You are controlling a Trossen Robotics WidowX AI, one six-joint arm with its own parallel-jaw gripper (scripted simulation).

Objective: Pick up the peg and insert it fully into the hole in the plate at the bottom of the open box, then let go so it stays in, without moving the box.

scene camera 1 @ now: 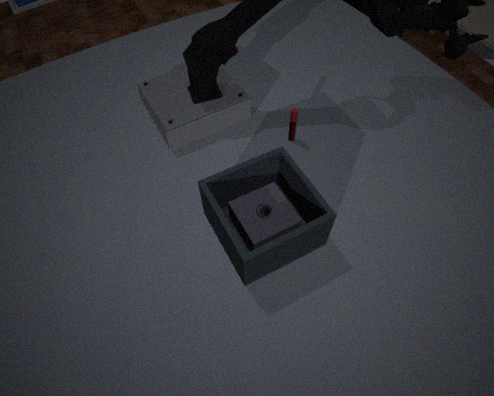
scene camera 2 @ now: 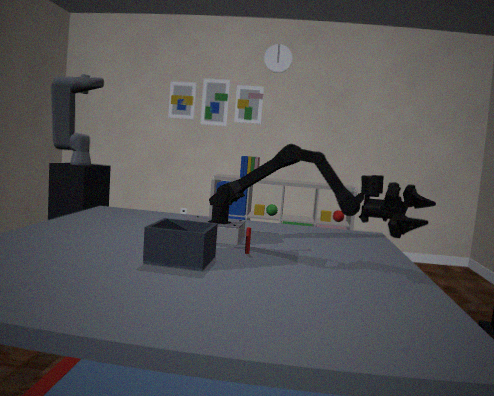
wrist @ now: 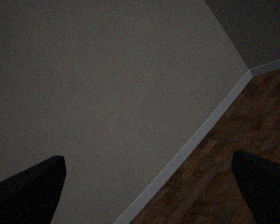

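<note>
Box (scene camera 1: 277,166) in view. Gripper (scene camera 2: 432,213), box (scene camera 2: 175,243) visible. Gripper (wrist: 149,162) also visible. Box out of frame in the wrist view.
</note>
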